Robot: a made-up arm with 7 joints. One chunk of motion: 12 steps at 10 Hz.
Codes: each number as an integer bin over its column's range. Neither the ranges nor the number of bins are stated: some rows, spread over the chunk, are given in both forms.
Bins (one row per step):
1: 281 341 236 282 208 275 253
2: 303 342 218 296 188 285 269
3: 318 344 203 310 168 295 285
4: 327 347 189 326 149 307 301
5: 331 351 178 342 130 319 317
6: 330 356 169 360 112 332 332
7: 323 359 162 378 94 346 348
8: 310 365 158 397 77 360 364
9: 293 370 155 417 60 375 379
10: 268 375 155 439 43 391 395
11: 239 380 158 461 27 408 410
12: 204 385 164 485 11 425 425
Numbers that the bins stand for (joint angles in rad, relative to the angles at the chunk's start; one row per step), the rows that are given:
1: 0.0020 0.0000 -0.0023 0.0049 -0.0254 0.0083 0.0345
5: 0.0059 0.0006 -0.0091 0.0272 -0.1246 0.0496 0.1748
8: 0.0043 0.0014 -0.0114 0.0476 -0.1921 0.0882 0.2778
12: -0.0040 0.0026 -0.0107 0.0803 -0.2760 0.1492 0.4115
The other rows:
2: 0.0037 0.0001 -0.0044 0.0101 -0.0509 0.0177 0.0696
3: 0.0049 0.0002 -0.0062 0.0153 -0.0763 0.0271 0.1047
4: 0.0056 0.0004 -0.0078 0.0212 -0.1005 0.0384 0.1397
6: 0.0058 0.0009 -0.0102 0.0339 -0.1475 0.0619 0.2077
7: 0.0053 0.0011 -0.0110 0.0405 -0.1704 0.0750 0.2427
9: 0.0029 0.0017 -0.0118 0.0550 -0.2137 0.1023 0.3107
10: 0.0010 0.0020 -0.0118 0.0632 -0.2353 0.1173 0.3458
11: -0.0013 0.0023 -0.0114 0.0714 -0.2557 0.1332 0.3786

